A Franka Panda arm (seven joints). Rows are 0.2 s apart.
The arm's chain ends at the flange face. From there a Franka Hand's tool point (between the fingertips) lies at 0.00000 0.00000 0.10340 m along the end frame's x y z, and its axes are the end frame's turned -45 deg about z.
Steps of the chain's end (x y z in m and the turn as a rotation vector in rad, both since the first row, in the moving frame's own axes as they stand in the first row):
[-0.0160, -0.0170, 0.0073, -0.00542, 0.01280, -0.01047]
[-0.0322, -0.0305, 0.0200, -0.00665, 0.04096, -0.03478]
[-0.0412, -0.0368, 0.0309, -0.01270, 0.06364, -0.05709]
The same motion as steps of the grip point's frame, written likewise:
[0.0013, -0.0220, 0.0073, -0.01288, 0.00522, -0.01047]
[0.0014, -0.0409, 0.0199, -0.03367, 0.02426, -0.03478]
[0.0008, -0.0497, 0.0307, -0.05398, 0.03602, -0.05709]

